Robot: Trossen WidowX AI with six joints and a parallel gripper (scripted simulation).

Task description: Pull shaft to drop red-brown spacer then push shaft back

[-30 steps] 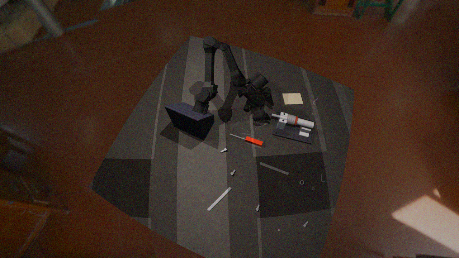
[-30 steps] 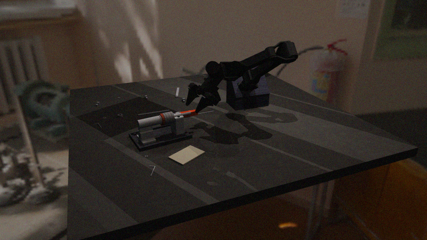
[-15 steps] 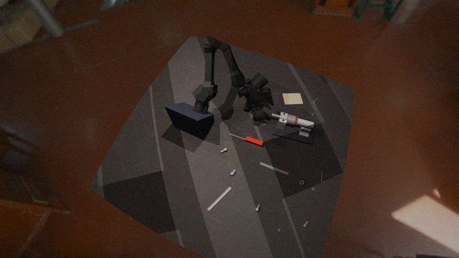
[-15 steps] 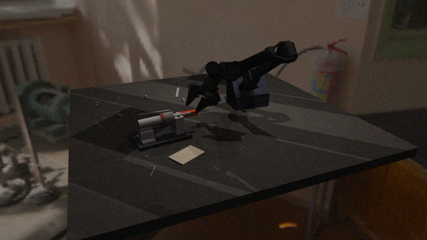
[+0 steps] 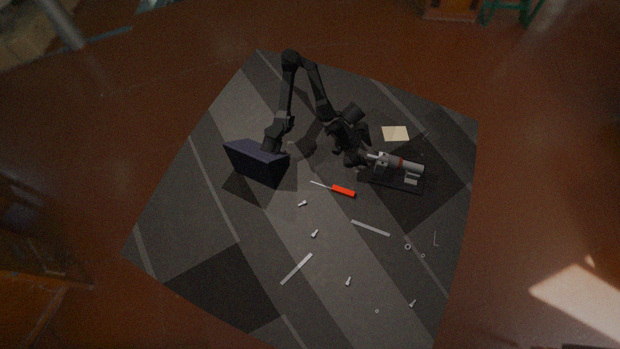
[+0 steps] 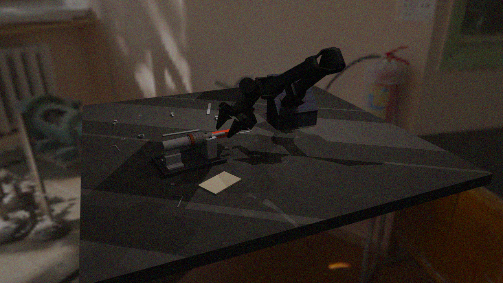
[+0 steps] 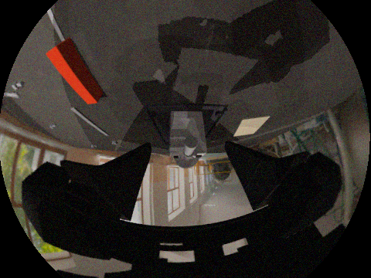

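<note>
Now: the pale shaft 70 mm ahead of my gripper tip. Round my gripper tip: beige card 100 mm ahead, 200 mm to the left, 80 mm below; red-brown spacer 120 mm ahead, 10 mm to the left.
</note>
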